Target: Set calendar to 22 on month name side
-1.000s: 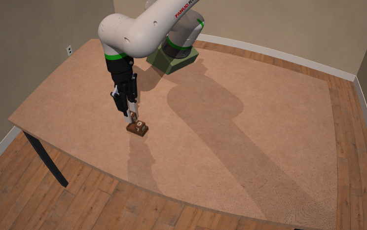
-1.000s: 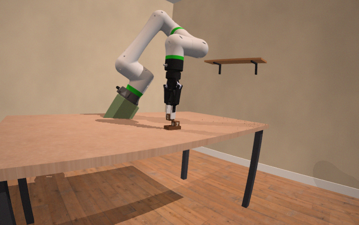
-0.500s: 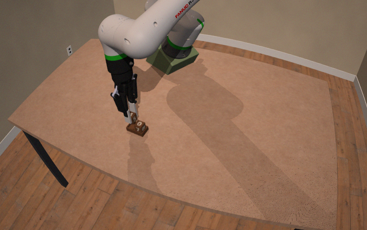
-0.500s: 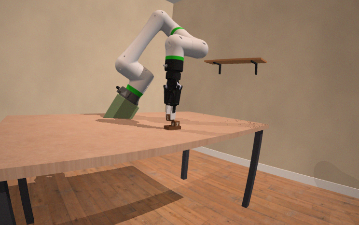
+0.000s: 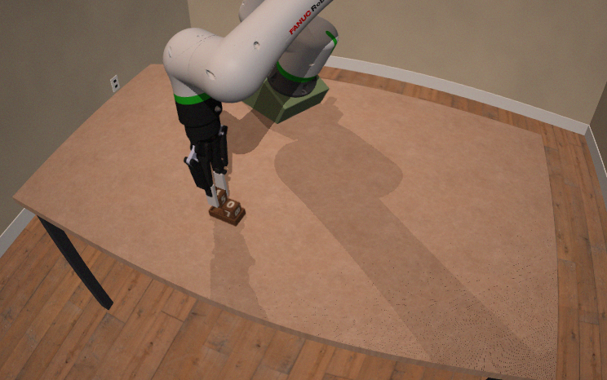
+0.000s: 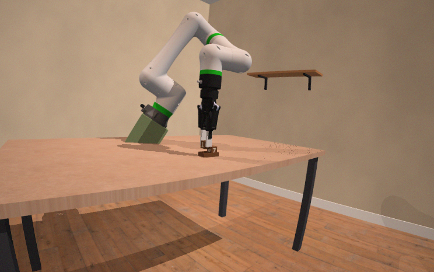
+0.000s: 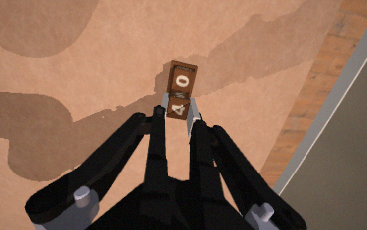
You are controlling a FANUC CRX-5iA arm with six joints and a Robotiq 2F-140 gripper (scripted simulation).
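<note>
My hand is 10 mm short of the digit cube, 30 mm to the right of it and 50 mm above it. Round my hand: tray (20 mm to the left, 70 mm below).
</note>
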